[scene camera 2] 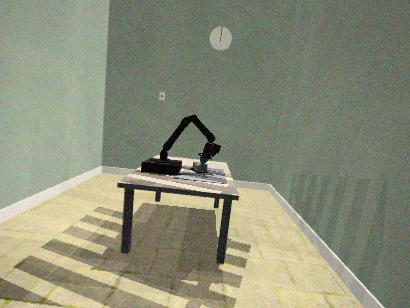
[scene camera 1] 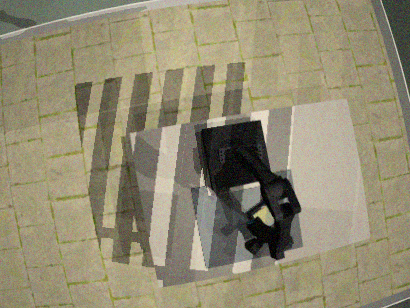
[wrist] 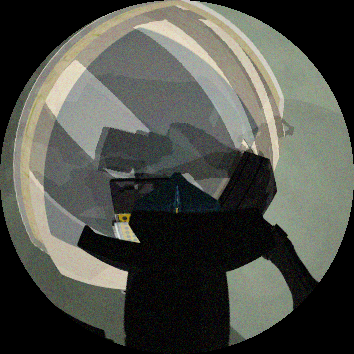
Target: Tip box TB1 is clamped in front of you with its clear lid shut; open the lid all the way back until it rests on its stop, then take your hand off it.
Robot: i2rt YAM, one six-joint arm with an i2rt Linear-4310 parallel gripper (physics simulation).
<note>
My gripper (wrist: 176,176) is shut, with nothing in its grasp. Further things: a tip box (wrist: 124,192) and a grey mat (scene camera 1: 221,218).
The grey mat is seen too in the wrist view (wrist: 147,106).
</note>
